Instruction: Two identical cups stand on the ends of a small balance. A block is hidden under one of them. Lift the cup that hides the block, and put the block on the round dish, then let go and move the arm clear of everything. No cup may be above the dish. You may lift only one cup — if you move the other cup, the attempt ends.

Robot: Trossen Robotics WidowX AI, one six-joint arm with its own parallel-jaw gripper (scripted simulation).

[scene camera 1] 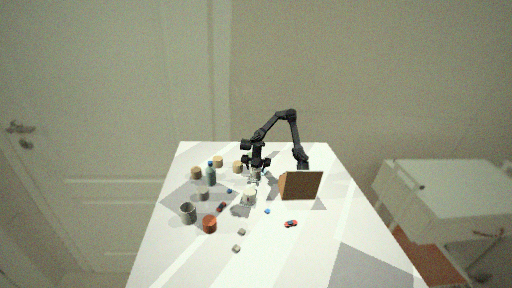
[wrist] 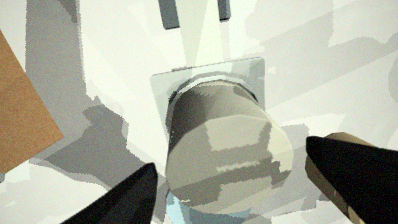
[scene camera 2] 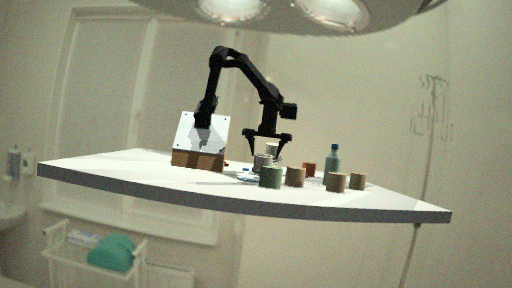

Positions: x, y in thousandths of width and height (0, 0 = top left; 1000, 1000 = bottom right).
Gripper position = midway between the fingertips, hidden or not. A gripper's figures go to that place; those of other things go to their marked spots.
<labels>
My gripper (wrist: 582, 703): 0.11 m from the lens. A cup (wrist: 567, 681): 0.10 m from the lens.
</labels>
